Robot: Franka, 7 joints.
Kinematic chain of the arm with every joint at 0, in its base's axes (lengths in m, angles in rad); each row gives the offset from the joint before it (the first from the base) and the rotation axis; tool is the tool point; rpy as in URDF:
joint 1: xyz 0 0 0.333 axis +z
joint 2: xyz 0 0 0 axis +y
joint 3: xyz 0 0 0.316 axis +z
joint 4: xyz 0.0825 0 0 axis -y
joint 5: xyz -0.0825 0 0.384 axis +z
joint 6: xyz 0 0 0 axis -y
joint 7: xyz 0.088 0 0 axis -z
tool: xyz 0 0 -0.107 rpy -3.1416 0 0
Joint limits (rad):
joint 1: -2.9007..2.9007
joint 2: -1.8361..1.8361
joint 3: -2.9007..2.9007
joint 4: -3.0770..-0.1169
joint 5: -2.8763..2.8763
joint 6: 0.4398..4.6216
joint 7: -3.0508..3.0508
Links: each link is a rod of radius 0.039 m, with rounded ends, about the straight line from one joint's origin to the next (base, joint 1, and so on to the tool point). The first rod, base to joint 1, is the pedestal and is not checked.
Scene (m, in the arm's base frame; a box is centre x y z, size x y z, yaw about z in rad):
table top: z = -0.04
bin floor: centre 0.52 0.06 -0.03 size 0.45 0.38 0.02 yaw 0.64
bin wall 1: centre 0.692 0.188 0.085 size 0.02 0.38 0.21 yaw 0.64
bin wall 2: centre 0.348 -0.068 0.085 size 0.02 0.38 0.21 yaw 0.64
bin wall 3: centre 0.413 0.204 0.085 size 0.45 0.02 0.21 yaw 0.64
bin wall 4: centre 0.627 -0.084 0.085 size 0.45 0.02 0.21 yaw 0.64
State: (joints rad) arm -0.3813 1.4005 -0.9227 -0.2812 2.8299 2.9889 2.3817
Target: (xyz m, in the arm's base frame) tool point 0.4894 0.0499 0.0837
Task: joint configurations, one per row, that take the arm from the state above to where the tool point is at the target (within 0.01 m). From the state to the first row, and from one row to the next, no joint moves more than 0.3 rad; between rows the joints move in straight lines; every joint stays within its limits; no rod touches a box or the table.
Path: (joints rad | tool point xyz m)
1: -0.2159 1.2169 -0.7994 -0.5635 2.8392 3.2255 2.3817 | 0.6765 -0.4250 0.3735
2: -0.0504 1.0333 -0.6760 -0.8458 2.8485 3.4620 2.3817 | 0.6638 -0.3387 0.3589
3: 0.1150 0.8497 -0.5527 -1.1280 2.8577 3.6986 2.3817 | 0.6362 -0.2160 0.3393
4: 0.2805 0.6661 -0.4294 -1.4103 2.8670 3.9352 2.3817 | 0.5798 -0.0771 0.3312
5: 0.4459 0.4824 -0.3061 -1.6926 2.8763 4.1718 2.3817 | 0.4894 0.0499 0.3416
6: 0.4312 0.7439 -0.2755 -1.6375 2.8763 4.0313 2.3817 | 0.5044 0.0555 0.2153
7: 0.4165 1.0053 -0.2449 -1.5823 2.8763 3.8909 2.3817 | 0.4894 0.0499 0.0837

